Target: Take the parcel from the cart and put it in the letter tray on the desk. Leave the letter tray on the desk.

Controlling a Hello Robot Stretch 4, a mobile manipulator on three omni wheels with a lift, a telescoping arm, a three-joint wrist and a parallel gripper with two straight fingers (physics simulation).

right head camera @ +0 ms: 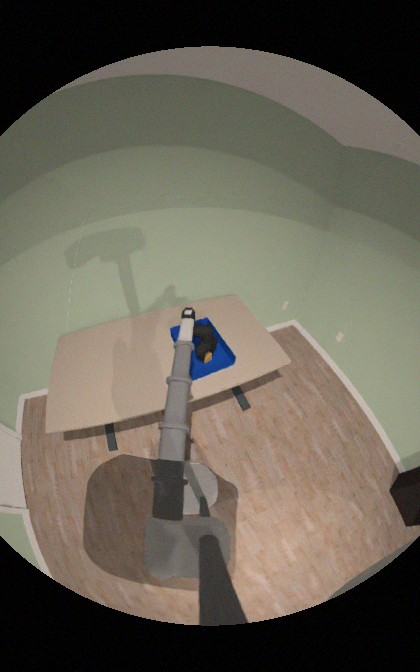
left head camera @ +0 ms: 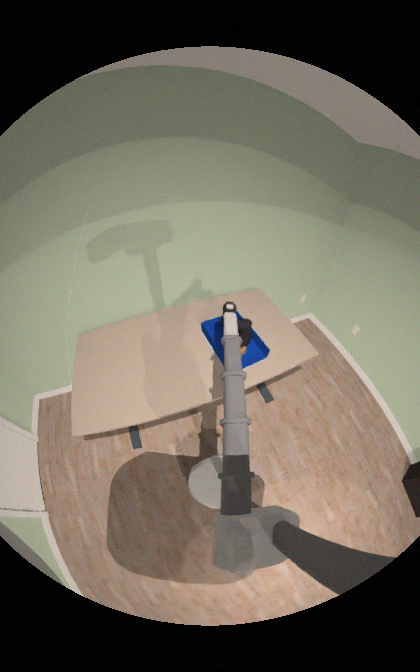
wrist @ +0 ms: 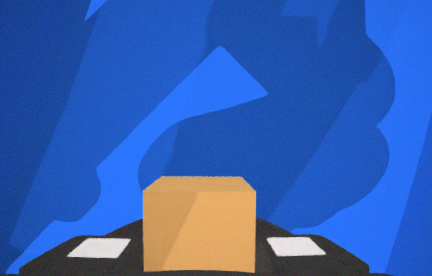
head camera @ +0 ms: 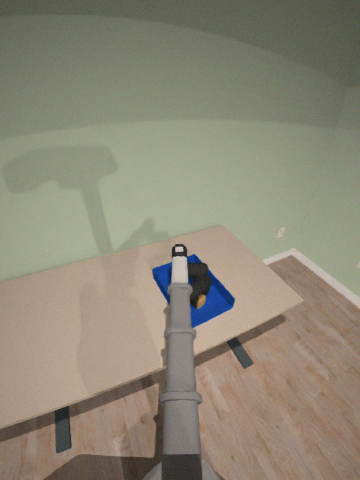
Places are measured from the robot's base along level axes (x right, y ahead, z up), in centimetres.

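Pixels of known places: gripper, fingertip midpoint: [wrist: 201, 232] [head camera: 198, 303].
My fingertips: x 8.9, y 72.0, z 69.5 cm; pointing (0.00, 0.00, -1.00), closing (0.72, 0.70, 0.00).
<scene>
Ahead of a thing's pixels: the offset from my fingertips to its top centre. Level surfaces: height alone.
The parcel, a small orange-brown box {dx -0.5, dy +0.5, dz +5.0 cm} [head camera: 201, 301] [left head camera: 243, 350] [right head camera: 208, 357] [wrist: 199, 230], is held between the two black fingers of my gripper [right head camera: 207, 358] [wrist: 201, 232], which is shut on it. The blue letter tray {dx -3.4, dy +7.3, dz +6.8 cm} [head camera: 220, 303] [left head camera: 258, 352] [right head camera: 222, 363] [wrist: 240, 80] sits on the desk {dz -0.2 cm} [head camera: 100, 325] [left head camera: 115, 380] [right head camera: 90, 375]. Parcel and gripper are over the tray's inside, and blue tray floor fills the wrist view around them. Whether the parcel touches the tray floor cannot be told. The arm hides the tray's left part in the head view. The cart is not recognisable in these views.
The grey telescoping arm [head camera: 180, 360] [left head camera: 234, 400] [right head camera: 176, 400] reaches across the desk's front edge. A green wall [head camera: 200, 175] stands behind the desk. A dark brown object [left head camera: 414, 490] [right head camera: 407, 497] stands at the far right on the wooden floor [left head camera: 320, 475] [right head camera: 300, 475].
</scene>
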